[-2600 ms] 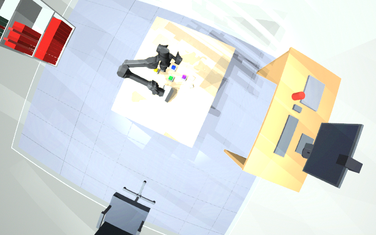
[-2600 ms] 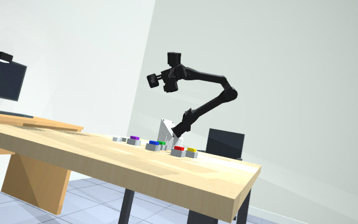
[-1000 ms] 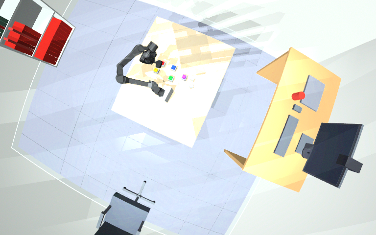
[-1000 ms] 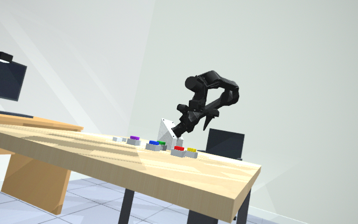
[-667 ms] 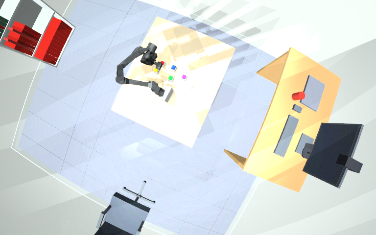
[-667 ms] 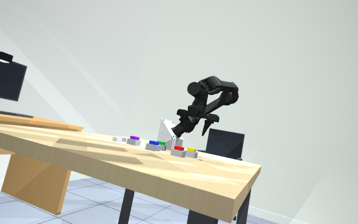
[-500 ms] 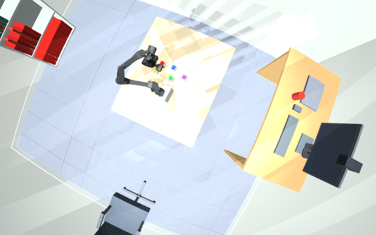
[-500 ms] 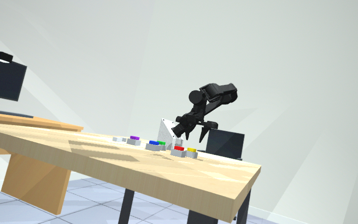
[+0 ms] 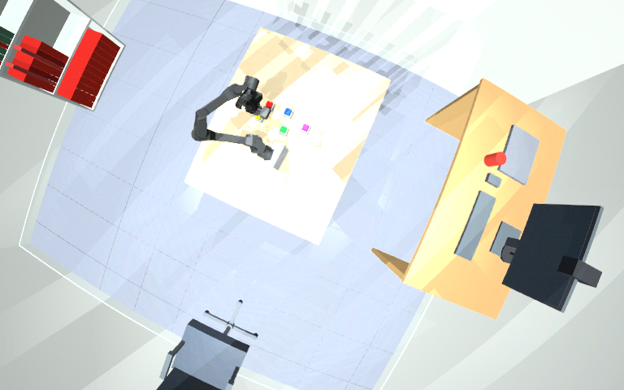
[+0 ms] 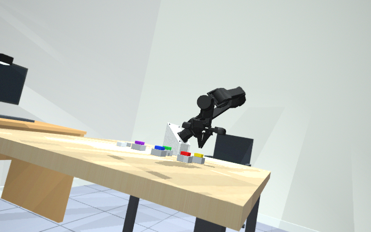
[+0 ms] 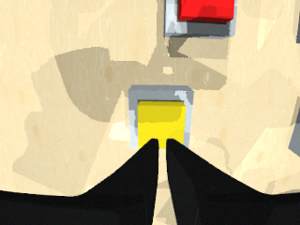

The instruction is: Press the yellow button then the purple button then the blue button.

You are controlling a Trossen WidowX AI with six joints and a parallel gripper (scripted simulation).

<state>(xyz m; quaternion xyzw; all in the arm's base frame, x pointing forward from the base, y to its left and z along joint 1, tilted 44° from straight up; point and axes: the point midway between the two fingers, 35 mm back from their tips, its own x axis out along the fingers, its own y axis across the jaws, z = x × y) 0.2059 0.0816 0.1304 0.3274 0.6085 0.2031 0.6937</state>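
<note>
Now: the yellow button 30 mm below my gripper tip. Round my gripper tip: green button: 40 mm behind, 160 mm to the right, 30 mm below; then red button: 80 mm ahead, 40 mm to the right, 30 mm below; then blue button: 70 mm ahead, 160 mm to the right, 30 mm below.
</note>
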